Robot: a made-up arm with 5 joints.
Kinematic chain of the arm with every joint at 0, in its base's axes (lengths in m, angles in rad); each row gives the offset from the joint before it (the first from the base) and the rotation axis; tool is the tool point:
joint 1: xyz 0 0 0.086 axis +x
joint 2: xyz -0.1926 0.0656 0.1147 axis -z
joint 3: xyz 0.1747 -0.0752 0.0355 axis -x
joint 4: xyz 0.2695 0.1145 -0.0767 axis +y
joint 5: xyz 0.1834 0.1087 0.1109 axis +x
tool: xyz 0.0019 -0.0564 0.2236
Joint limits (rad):
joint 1: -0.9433..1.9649
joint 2: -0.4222..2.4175
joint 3: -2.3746..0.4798
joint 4: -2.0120..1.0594
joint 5: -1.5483..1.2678
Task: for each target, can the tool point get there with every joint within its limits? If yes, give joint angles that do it. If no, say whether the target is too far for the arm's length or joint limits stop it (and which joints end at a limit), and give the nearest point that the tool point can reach.
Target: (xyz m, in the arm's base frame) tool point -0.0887 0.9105 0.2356
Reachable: no: joint limits stop it (at a limit: joint 2, joint 5) | nearest point 0.0282 0.6544 0.1935 | short by 0.285 m
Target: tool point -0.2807 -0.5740 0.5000
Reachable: yes | joints 0.0376 1.8223 -0.1346 -0.0105 -0.0675
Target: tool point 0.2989 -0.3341 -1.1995
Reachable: no: too far | nearest point 0.1314 -0.2179 -0.7362 | short by 0.506 m
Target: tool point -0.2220 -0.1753 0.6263
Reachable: yes | joints -0.0986 0.8388 -1.4799 -1.3260 -0.8594
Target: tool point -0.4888 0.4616 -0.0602
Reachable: no: joint limits stop it (at a limit: joint 1, joint 2, joint 3) | nearest point -0.5219 0.3967 0.0460 | short by 0.129 m
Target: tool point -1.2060 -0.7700 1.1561
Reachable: no: too far | nearest point -0.7753 -0.4184 0.6674 | short by 0.740 m
